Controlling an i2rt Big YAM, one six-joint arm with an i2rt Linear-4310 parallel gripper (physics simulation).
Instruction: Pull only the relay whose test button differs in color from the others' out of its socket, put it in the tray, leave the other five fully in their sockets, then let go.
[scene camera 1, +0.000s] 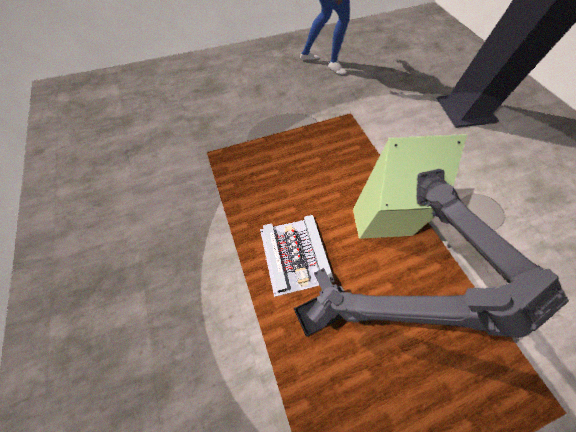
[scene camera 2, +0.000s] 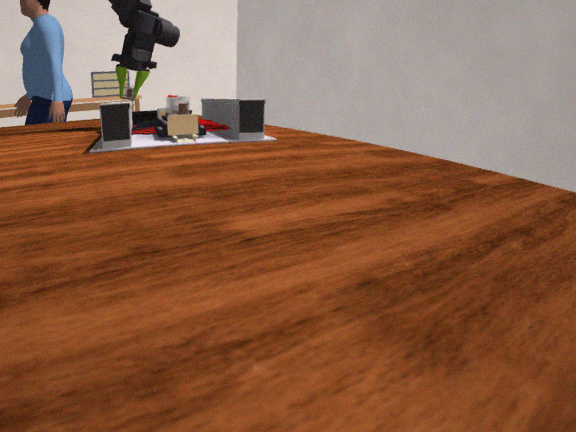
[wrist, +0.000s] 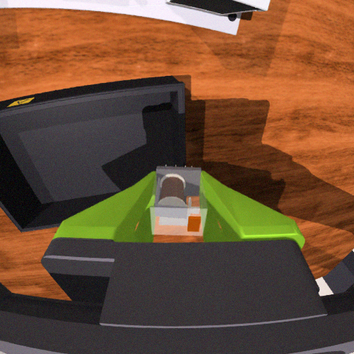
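Pixels of known places: gripper, fingertip midpoint: (scene camera 2: 126, 99); arm's base at its link origin: (scene camera 1: 428, 186).
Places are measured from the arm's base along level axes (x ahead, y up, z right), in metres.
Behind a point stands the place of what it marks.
My gripper (scene camera 2: 128, 95) {x 0.375, y -0.287, z -0.301 m} (wrist: 177, 178) has green fingers shut on a clear relay (wrist: 172, 192) with an orange test button; its pins point away from the palm. The relay is held in the air beside the black tray (scene camera 1: 302, 320) {x 0.505, y -0.351, z -0.340 m} (wrist: 75, 150). In the wrist view the tray lies to the left and beyond, with its inside bare where it shows. In scene camera 1 the arm's wrist hides the fingers and part of the tray. The white socket panel (scene camera 1: 269, 260) {x 0.605, y -0.351, z -0.069 m} (scene camera 2: 150, 143) {x 0.442, y -0.351, z 0.078 m} (wrist: 200, 19) bears a row of relays (scene camera 1: 295, 250) (scene camera 2: 178, 105) with red buttons; their seating is too small to judge.
Raised wire ducts (scene camera 1: 318, 240) {x 0.377, y -0.291, z -0.032 m} (scene camera 2: 116, 122) {x 0.398, y -0.317, z 0.097 m} stand along the panel's sides. A tan end block (scene camera 1: 302, 276) {x 0.476, y -0.308, z -0.175 m} (scene camera 2: 182, 125) sits at the row's end. The green base block (scene camera 1: 415, 170) {x 0.056, y 0.049, z 0.044 m} carries the arm at the table's far side. A person (scene camera 1: 327, 30) (scene camera 2: 45, 60) stands beyond the table.
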